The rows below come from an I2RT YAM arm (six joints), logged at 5 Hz.
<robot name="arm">
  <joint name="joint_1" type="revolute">
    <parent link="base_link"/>
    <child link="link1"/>
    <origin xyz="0 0 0.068" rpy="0 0 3.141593"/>
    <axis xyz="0 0 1"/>
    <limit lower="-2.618" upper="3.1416"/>
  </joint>
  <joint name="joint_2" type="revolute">
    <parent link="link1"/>
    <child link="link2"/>
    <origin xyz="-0.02 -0.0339 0.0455" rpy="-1.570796 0 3.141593"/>
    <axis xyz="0 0 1"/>
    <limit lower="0" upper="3.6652"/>
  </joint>
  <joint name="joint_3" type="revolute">
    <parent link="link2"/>
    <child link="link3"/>
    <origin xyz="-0.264 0 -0.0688" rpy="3.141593 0 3.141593"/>
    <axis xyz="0 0 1"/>
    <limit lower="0" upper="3.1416"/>
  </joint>
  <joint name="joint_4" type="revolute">
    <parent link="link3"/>
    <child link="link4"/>
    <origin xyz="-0.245 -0.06 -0.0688" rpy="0 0 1.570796"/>
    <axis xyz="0 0 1"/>
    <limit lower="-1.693" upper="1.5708"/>
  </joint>
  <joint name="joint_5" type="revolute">
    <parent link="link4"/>
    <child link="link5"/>
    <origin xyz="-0.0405 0.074 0.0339" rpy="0 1.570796 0"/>
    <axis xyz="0 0 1"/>
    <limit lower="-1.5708" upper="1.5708"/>
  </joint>
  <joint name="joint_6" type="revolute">
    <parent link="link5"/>
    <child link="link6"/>
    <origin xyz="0 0.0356 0.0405" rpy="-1.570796 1.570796 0"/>
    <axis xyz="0 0 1"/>
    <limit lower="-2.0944" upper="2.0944"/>
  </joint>
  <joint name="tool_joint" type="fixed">
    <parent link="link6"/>
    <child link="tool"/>
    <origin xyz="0 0 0" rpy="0 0 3.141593"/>
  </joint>
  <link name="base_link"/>
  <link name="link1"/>
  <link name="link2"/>
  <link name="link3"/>
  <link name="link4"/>
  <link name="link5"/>
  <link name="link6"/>
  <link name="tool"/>
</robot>
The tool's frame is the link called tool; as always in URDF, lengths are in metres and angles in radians.
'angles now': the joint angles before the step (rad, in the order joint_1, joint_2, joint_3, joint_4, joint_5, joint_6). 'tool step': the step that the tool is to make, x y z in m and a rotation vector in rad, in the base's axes. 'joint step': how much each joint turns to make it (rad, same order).
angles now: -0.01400 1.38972 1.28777 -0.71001 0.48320 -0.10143
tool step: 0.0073 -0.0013 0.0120 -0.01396 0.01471 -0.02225
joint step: -0.00142 0.04142 0.08643 -0.06254 0.02457 0.00634
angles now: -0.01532 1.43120 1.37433 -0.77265 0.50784 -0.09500
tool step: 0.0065 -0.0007 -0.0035 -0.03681 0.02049 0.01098
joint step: 0.00006 0.02308 0.00511 0.01690 0.02003 -0.03810
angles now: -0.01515 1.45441 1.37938 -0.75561 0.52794 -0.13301
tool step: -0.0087 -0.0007 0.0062 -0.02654 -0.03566 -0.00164
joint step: -0.00080 -0.04287 -0.02619 0.02974 0.01935 -0.02020
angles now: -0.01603 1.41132 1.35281 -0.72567 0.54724 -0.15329
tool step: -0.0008 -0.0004 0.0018 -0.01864 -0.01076 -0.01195
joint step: 0.00085 -0.00529 -0.00239 0.01077 0.02208 -0.00494
